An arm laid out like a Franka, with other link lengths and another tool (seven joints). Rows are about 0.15 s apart.
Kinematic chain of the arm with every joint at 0, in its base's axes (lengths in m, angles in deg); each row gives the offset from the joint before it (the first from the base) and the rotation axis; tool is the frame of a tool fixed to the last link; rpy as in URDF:
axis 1: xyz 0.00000 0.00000 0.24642 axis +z
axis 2: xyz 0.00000 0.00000 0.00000 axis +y
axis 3: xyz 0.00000 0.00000 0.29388 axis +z
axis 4: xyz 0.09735 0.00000 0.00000 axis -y
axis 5: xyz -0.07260 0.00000 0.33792 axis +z
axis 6: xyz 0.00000 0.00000 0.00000 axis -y
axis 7: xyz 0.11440 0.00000 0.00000 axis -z
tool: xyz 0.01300 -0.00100 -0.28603 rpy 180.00 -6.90 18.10
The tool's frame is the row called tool.
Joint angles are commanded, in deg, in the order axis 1, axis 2, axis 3, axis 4, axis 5, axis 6, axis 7. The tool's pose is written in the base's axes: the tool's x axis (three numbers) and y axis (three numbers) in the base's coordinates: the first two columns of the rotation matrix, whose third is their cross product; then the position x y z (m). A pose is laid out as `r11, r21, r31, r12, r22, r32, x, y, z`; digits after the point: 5 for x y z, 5 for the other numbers.
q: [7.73 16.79 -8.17 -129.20 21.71 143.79 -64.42]
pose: 0.42584, 0.86108, 0.27784, 0.90337, -0.42190, -0.07700, 0.54559, 0.02488, -0.02490
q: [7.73 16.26 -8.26 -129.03 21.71 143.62 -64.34]
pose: 0.42520, 0.85965, 0.28321, 0.90309, -0.42381, -0.06945, 0.54886, 0.02462, -0.01905
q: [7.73 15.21 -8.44 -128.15 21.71 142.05 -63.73]
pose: 0.43028, 0.85335, 0.29438, 0.90010, -0.43029, -0.06830, 0.55425, 0.02643, -0.00604
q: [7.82 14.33 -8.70 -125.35 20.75 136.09 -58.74]
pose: 0.49001, 0.82292, 0.28755, 0.87098, -0.47572, -0.12282, 0.55429, 0.03430, 0.01021
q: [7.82 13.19 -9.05 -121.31 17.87 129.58 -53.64]
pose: 0.52648, 0.80895, 0.26158, 0.85013, -0.50446, -0.15099, 0.55989, 0.03580, 0.03658
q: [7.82 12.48 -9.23 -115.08 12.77 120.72 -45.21]
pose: 0.58752, 0.78681, 0.18908, 0.80866, -0.56226, -0.17302, 0.56515, 0.03076, 0.07011
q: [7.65 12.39 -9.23 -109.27 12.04 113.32 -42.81]
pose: 0.60470, 0.77773, 0.17168, 0.79450, -0.57394, -0.19838, 0.57040, 0.03384, 0.10118
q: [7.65 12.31 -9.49 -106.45 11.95 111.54 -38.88]
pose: 0.65213, 0.73840, 0.17170, 0.75749, -0.62555, -0.18682, 0.58167, 0.03189, 0.11975
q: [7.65 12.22 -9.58 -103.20 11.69 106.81 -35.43]
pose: 0.68938, 0.70922, 0.14751, 0.72259, -0.65890, -0.20907, 0.57933, 0.03355, 0.13744
